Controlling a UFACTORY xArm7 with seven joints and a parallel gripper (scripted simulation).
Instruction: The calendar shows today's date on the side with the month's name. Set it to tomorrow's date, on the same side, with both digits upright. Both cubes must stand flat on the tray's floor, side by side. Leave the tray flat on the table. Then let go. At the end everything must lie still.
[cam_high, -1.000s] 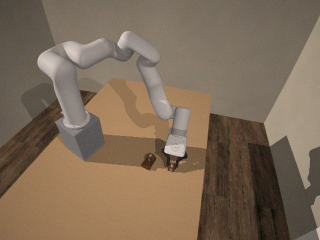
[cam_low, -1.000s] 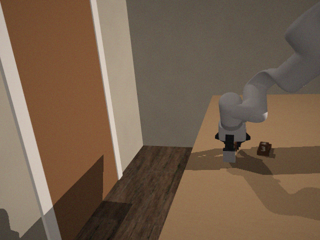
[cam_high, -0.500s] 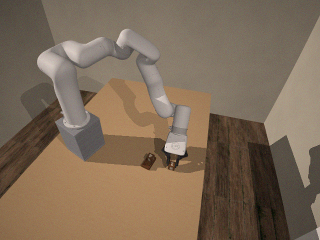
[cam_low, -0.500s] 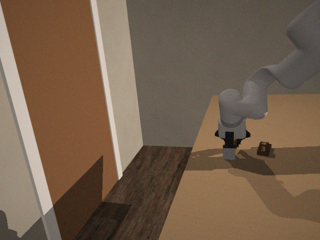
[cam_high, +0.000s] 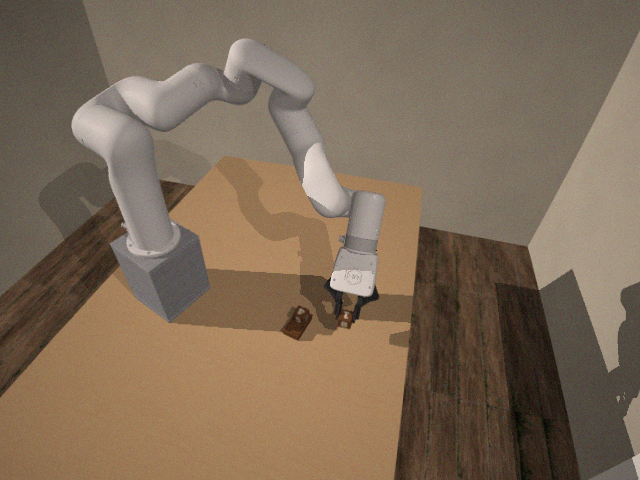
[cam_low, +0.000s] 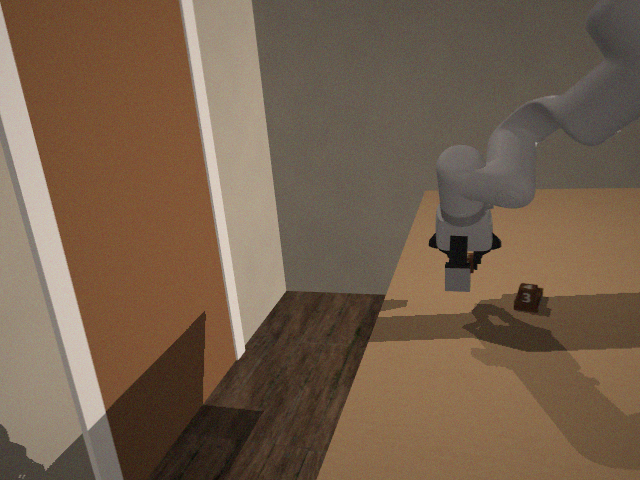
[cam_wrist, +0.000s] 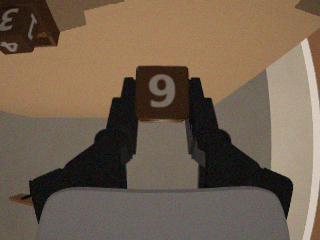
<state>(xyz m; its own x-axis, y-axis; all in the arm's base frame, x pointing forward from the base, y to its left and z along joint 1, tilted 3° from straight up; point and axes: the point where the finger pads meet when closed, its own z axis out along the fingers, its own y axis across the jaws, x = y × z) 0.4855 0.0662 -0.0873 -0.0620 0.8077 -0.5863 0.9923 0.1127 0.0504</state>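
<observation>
Now: hand 1 cm to the left of the digit cube and 1 cm above it. The rest, counted from my hand: brown calendar tray (12 cm behind, 2 cm to the right, 9 cm below).
</observation>
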